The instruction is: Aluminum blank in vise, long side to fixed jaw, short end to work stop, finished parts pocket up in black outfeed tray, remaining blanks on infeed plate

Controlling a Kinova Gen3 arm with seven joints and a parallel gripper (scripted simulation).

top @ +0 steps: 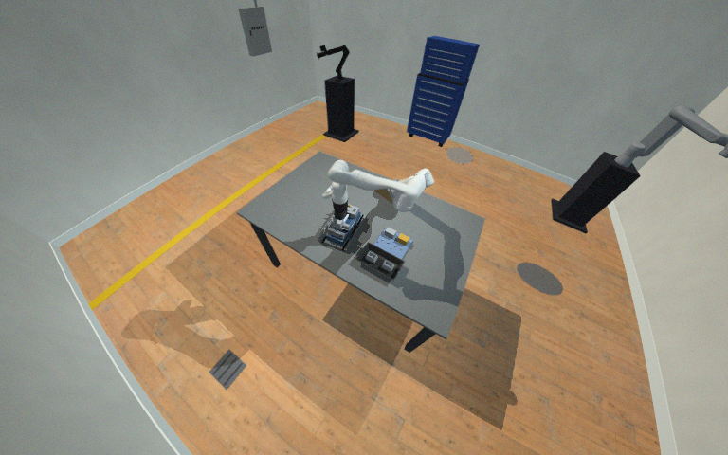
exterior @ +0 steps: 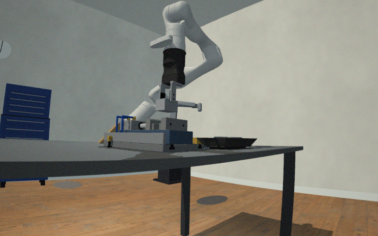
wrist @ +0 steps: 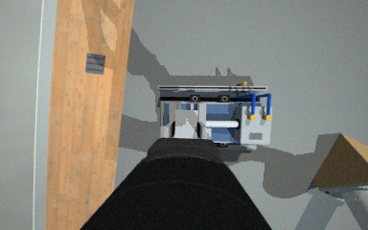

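Now: the gray blank 3 cm below my hand. Round my hand: yellow brass blank: 17 cm behind, 35 cm to the left, 14 cm below.
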